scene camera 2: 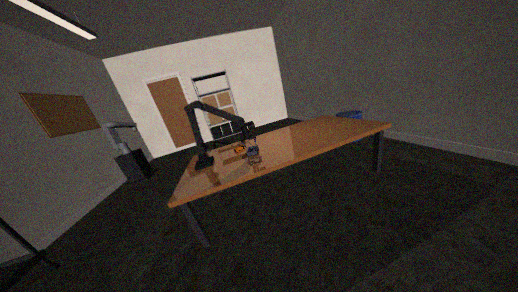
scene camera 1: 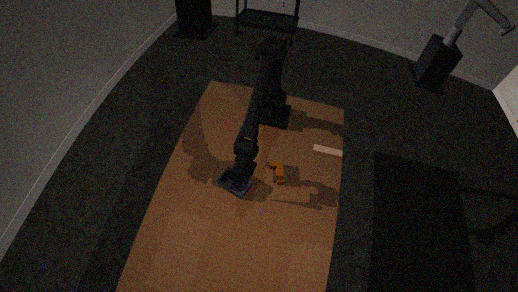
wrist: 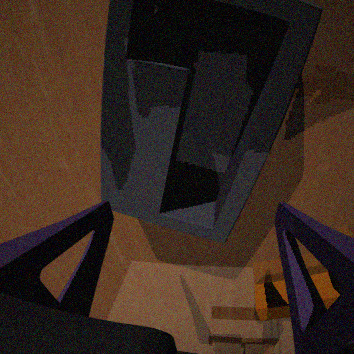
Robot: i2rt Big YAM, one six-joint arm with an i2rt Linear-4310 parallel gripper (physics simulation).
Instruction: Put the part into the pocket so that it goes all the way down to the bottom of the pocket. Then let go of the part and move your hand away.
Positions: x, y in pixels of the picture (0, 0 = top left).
Scene:
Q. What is my gripper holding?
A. Nothing.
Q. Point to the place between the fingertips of my gripper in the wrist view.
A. At 191, 210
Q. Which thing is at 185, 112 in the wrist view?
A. A pocket block.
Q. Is my gripper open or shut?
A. Open.

